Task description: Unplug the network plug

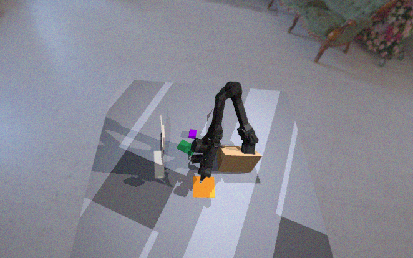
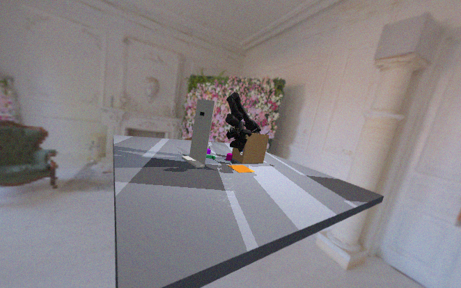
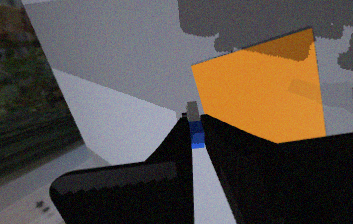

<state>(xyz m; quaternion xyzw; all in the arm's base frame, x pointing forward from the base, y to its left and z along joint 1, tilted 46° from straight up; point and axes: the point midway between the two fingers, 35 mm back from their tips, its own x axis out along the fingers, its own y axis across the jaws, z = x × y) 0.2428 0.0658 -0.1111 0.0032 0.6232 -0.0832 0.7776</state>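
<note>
The orange marked square lies 10 cm below my gripper tip and 3 cm behind it. Round my gripper tip: upright panel: 22 cm ahead, 13 cm to the right, 6 cm above; then blue network plug: 1 cm to the left.
</note>
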